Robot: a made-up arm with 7 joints.
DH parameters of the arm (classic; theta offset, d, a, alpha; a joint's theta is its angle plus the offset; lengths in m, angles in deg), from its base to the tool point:
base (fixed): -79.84 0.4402 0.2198 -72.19
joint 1: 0 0.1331 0.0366 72.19
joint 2: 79.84 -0.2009 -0.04 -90
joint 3: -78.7 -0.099 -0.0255 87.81
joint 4: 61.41 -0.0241 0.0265 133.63
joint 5: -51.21 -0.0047 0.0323 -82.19
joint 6: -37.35 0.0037 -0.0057 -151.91
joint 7: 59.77 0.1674 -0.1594 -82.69
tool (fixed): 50.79 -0.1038 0 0
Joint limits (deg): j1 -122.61..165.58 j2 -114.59..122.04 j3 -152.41..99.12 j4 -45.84..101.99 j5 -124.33..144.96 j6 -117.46..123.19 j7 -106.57..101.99
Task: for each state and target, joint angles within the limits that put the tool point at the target. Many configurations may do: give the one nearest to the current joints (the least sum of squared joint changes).
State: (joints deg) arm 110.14 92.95 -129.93 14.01 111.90 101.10 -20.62
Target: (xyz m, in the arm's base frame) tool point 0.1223 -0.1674 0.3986
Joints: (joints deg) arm 123.38 95.57 -140.42 -11.36 139.09 101.20 -24.33
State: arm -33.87 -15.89 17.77 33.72 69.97 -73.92 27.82
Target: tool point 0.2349 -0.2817 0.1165
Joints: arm -33.51 -9.16 26.83 54.02 58.29 -63.13 21.48
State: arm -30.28 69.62 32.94 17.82 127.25 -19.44 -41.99
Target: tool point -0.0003 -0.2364 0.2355
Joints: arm -10.51 39.54 26.00 -20.85 136.46 10.52 -80.27
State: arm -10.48 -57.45 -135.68 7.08 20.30 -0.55 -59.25
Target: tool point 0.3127 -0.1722 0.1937
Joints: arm 18.91 -47.78 -111.72 -8.57 27.35 -4.55 -48.21
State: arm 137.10 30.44 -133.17 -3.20 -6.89 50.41 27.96
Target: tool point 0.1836 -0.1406 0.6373
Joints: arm 127.61 28.31 -144.66 -2.94 -9.04 45.16 34.11
